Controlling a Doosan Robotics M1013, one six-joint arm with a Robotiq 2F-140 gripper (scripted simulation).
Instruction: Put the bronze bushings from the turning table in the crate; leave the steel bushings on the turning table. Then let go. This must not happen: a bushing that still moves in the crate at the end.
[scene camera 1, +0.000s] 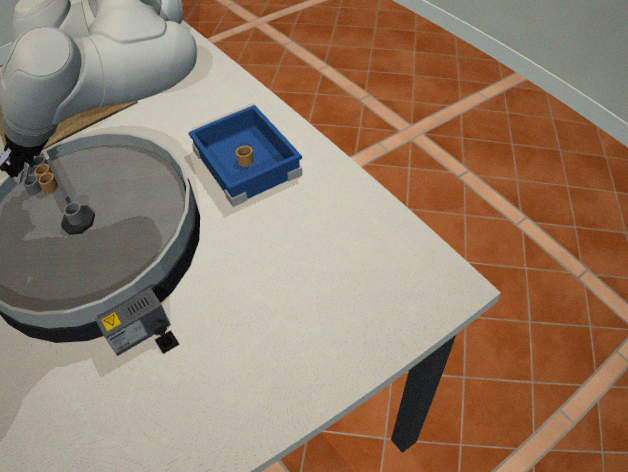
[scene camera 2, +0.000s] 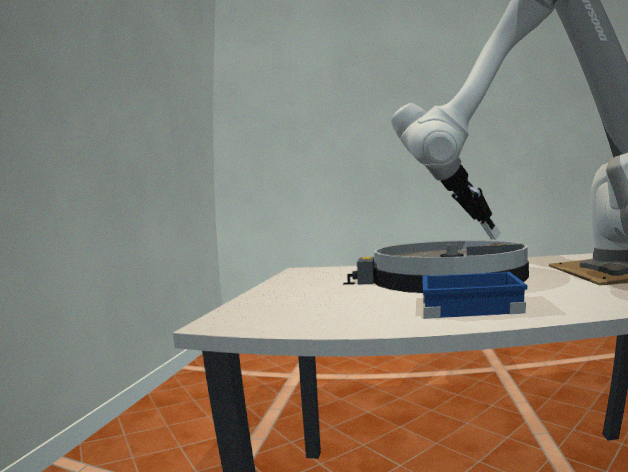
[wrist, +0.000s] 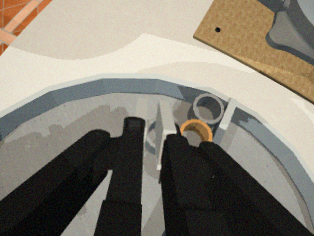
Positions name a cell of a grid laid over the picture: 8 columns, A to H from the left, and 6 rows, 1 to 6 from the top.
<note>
I see my gripper (scene camera 2: G4) and a steel bushing (wrist: F3).
My gripper is seen too in the wrist view (wrist: D3).
</note>
